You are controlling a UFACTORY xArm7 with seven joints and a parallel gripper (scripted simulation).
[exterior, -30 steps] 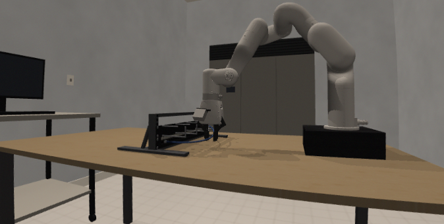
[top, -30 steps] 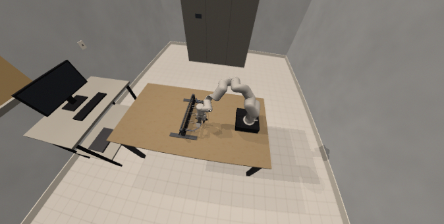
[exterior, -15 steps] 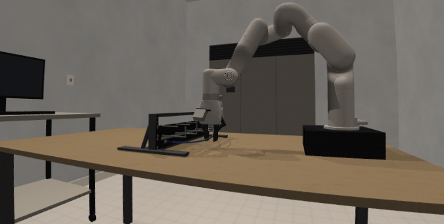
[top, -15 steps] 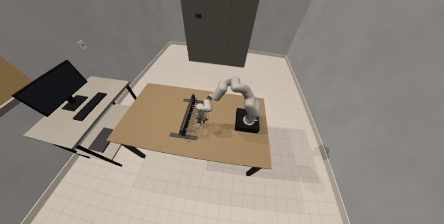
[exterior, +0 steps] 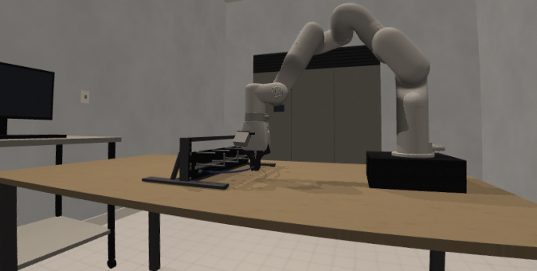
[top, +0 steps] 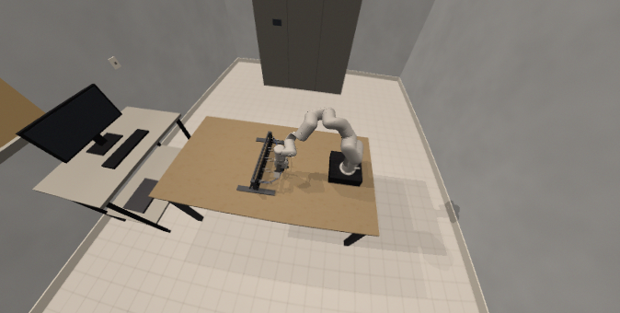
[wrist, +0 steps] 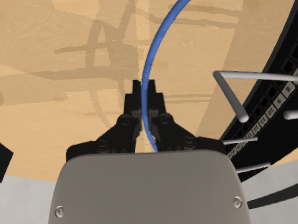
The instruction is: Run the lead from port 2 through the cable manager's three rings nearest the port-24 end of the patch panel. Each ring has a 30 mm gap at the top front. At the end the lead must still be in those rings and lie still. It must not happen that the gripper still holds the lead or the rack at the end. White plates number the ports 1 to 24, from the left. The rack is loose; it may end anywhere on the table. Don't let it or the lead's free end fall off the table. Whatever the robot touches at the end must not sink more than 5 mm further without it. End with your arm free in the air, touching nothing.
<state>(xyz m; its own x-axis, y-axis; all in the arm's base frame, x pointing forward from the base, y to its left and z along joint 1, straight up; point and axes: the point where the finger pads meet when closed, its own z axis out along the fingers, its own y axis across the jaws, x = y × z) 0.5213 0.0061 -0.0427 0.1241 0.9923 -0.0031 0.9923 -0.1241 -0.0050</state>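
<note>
Now: the black rack 160 mm ahead of my hand, 80 mm to the right of it and 20 mm above it.
</note>
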